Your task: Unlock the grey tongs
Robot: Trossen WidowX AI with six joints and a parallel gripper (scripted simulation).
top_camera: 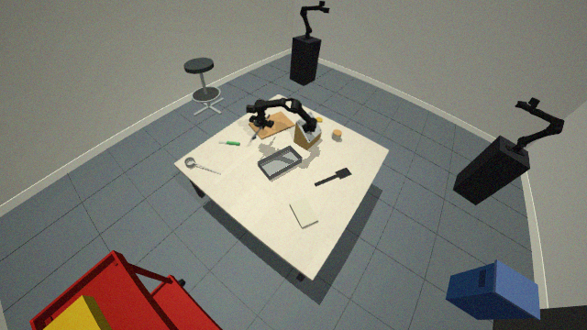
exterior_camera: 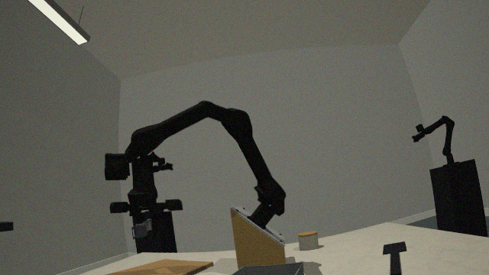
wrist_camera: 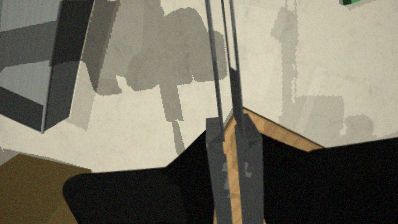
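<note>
Right now the wooden board is 22 cm behind my gripper tip, 15 cm below it and 12 cm to the right of it. The rest, counted from my gripper tip: small jar (52 cm behind, 39 cm to the left, 12 cm below); then grey roasting tin (26 cm to the left, 13 cm below, 5 cm ahead); then green-handled tool (21 cm to the right, 21 cm ahead, 15 cm below).
</note>
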